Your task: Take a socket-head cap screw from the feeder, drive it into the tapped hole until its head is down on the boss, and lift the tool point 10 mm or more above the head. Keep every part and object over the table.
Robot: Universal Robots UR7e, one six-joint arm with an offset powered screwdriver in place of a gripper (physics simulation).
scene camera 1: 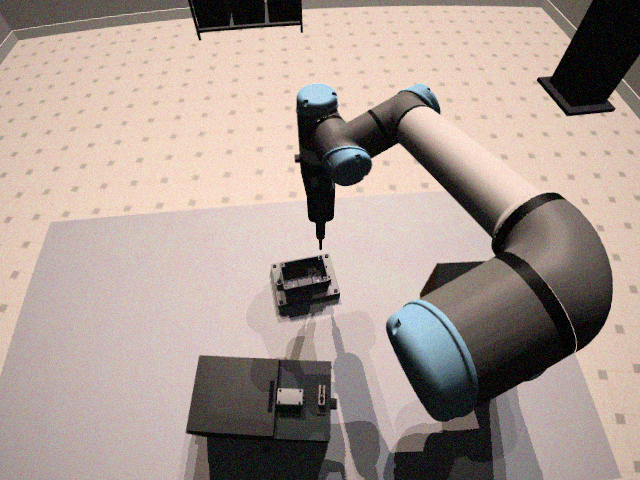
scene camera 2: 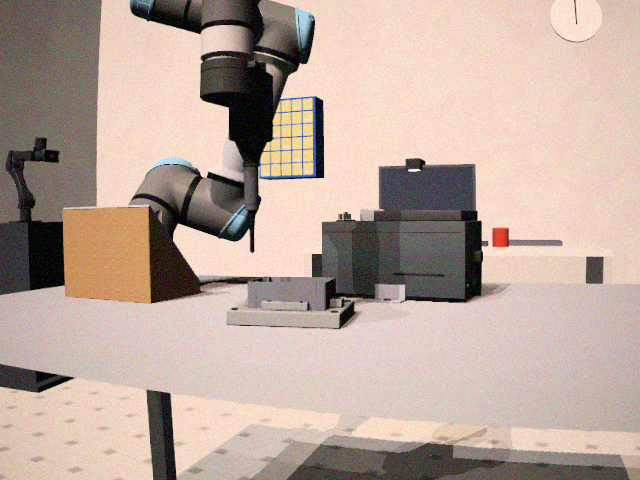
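Observation:
My powered screwdriver (scene camera 1: 320, 249) (scene camera 2: 251, 251) points straight down. Its thin bit ends in free air above the back right corner of the housing in scene camera 1, with a visible gap below the tip. No screw head shows on the bit, so I take it as open and empty. The grey open-topped housing (scene camera 1: 306, 291) (scene camera 2: 292, 291) sits on a light base plate (scene camera 1: 275, 273) (scene camera 2: 284, 317) with corner holes. The screw heads and tapped holes on the bosses are too small to tell apart. The dark feeder (scene camera 1: 232, 397) (scene camera 2: 398, 258) stands on the table, with a small slotted pickup part (scene camera 1: 321, 396) on top.
A white block (scene camera 1: 290, 396) is on top of the feeder. An orange-faced wedge-shaped box (scene camera 2: 107, 253) stands at the left in scene camera 2. A small pale piece (scene camera 2: 390, 292) lies before the feeder. My arm's large elbow spans the right side in scene camera 1.

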